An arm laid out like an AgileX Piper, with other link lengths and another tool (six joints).
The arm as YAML. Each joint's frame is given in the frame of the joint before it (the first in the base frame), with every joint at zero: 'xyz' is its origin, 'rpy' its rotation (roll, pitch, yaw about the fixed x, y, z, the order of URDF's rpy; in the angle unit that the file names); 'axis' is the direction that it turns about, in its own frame. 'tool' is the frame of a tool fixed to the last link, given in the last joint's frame.
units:
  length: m
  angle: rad
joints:
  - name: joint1
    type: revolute
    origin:
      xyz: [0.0, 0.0, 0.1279]
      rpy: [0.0, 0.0, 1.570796]
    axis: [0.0, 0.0, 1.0]
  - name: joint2
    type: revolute
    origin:
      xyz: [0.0, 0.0, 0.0]
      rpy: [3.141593, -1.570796, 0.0]
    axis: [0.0, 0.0, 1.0]
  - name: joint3
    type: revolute
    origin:
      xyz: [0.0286, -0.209, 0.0]
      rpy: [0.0, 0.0, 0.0]
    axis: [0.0, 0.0, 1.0]
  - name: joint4
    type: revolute
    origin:
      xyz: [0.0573, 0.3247, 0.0]
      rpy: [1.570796, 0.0, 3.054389]
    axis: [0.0, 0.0, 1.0]
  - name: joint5
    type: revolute
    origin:
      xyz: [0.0, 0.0, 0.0]
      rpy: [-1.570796, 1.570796, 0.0]
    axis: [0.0, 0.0, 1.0]
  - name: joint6
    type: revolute
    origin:
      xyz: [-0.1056, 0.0, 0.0]
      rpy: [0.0, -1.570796, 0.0]
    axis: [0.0, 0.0, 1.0]
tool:
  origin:
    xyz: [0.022, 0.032, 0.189]
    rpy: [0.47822, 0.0, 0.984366]
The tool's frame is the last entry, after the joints.
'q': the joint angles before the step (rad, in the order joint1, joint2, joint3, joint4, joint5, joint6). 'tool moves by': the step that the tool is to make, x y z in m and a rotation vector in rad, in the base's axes. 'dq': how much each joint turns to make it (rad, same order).
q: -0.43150, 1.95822, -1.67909, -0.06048, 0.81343, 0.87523
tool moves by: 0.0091, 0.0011, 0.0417, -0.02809, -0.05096, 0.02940
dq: -0.00008, -0.03978, -0.03978, 0.01878, 0.02004, -0.04031
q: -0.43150, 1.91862, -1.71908, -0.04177, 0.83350, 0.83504
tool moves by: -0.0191, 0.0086, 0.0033, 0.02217, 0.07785, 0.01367
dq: -0.00012, -0.01729, -0.03417, 0.00081, 0.13081, -0.02310
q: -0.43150, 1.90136, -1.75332, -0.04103, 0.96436, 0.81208
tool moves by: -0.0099, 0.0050, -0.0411, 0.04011, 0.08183, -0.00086
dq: 0.00005, 0.05834, 0.00022, 0.00268, 0.03255, -0.00070
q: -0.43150, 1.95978, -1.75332, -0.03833, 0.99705, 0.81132
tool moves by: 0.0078, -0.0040, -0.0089, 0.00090, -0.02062, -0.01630
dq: 0.00001, 0.02715, -0.00031, 0.00023, -0.04460, 0.02010
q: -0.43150, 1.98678, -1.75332, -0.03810, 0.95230, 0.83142
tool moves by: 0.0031, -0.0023, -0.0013, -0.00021, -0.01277, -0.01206
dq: -0.00002, 0.00720, 0.00005, -0.00172, -0.01849, 0.01466
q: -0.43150, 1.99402, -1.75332, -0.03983, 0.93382, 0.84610
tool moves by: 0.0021, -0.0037, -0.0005, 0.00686, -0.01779, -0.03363
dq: -0.00003, 0.00569, 0.00003, -0.00526, -0.01768, 0.03987
